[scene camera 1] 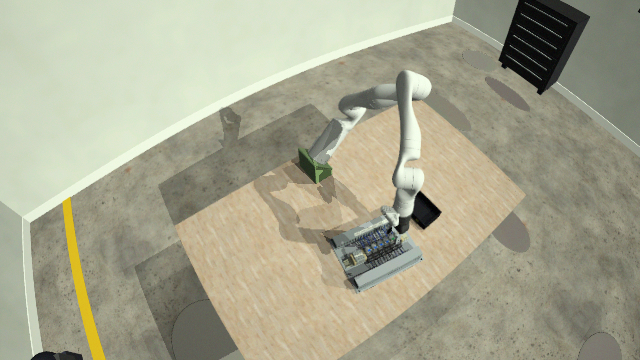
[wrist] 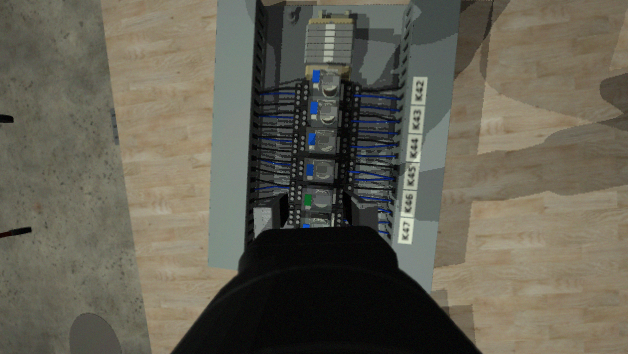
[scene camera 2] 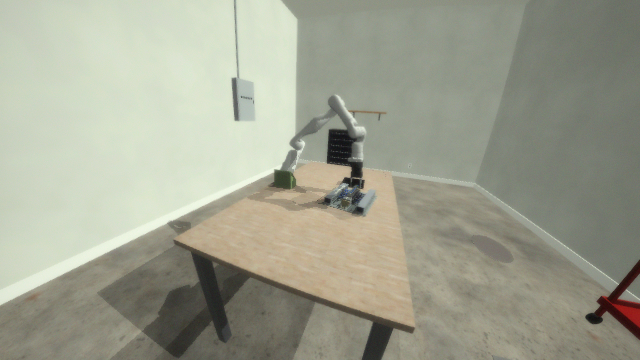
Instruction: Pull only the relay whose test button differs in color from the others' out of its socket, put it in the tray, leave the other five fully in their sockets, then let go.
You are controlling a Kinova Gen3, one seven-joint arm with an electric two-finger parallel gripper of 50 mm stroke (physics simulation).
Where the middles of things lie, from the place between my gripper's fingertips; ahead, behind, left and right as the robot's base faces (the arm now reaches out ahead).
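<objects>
Looking at the grey panel [scene camera 1: 342, 253], I see that my gripper is 6 cm to the left of it, 1 cm past it and 6 cm above it.
</objects>
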